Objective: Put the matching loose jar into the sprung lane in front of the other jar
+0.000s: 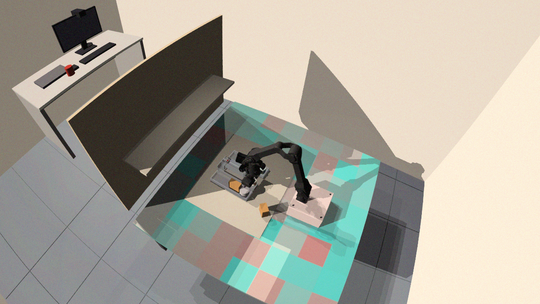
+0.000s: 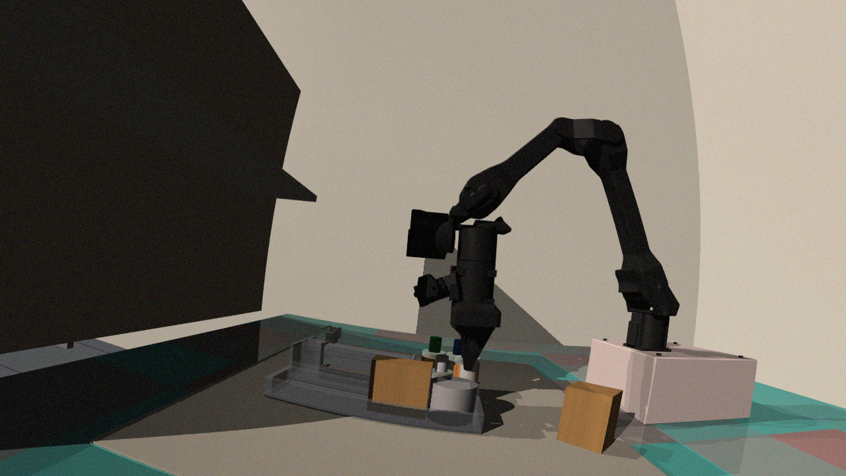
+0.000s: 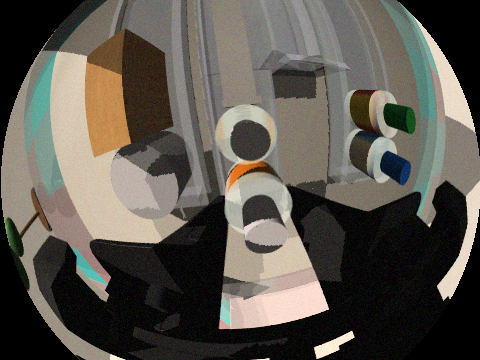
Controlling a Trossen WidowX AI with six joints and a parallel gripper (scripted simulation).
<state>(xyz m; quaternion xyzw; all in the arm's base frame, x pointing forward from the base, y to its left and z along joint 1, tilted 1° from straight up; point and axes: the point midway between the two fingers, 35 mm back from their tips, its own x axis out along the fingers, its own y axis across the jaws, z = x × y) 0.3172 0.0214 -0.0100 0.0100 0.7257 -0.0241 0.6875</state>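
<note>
Now: gripper tip 2 cm short of the grey cylinder, 8 cm to the right of it and 3 cm above it. From my gripper tip the other things lie so: orange box 9 cm ahead, 7 cm to the left, 2 cm below; grey lane rack 15 cm ahead, 3 cm to the right, 4 cm below.
</note>
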